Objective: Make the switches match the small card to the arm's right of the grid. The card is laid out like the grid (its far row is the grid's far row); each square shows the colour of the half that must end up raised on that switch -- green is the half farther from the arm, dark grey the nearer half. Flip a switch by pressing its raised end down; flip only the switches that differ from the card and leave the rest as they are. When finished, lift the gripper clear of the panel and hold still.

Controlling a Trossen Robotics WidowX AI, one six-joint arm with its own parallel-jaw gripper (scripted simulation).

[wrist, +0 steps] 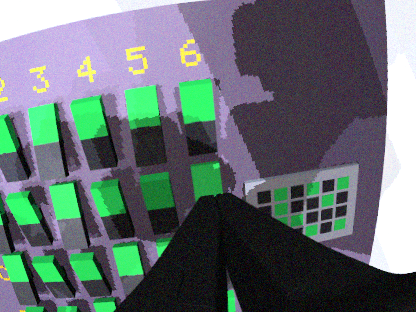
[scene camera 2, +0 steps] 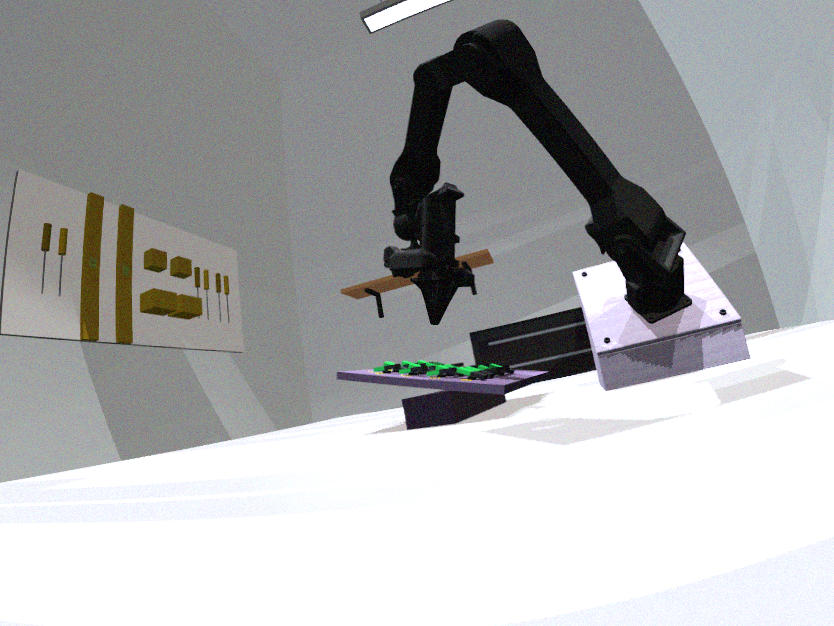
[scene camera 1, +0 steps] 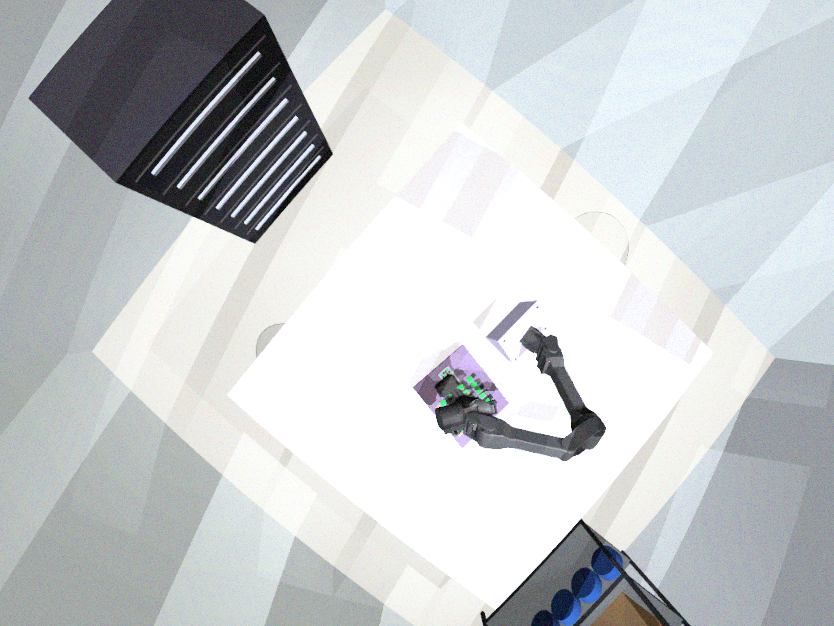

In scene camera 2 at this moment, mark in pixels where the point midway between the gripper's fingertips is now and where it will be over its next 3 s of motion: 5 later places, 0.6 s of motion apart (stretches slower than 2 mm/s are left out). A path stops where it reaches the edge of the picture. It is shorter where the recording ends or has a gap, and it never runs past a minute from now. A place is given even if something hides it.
The gripper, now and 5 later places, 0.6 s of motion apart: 434,324; 431,336; 430,352; 432,361; 432,362; 431,364
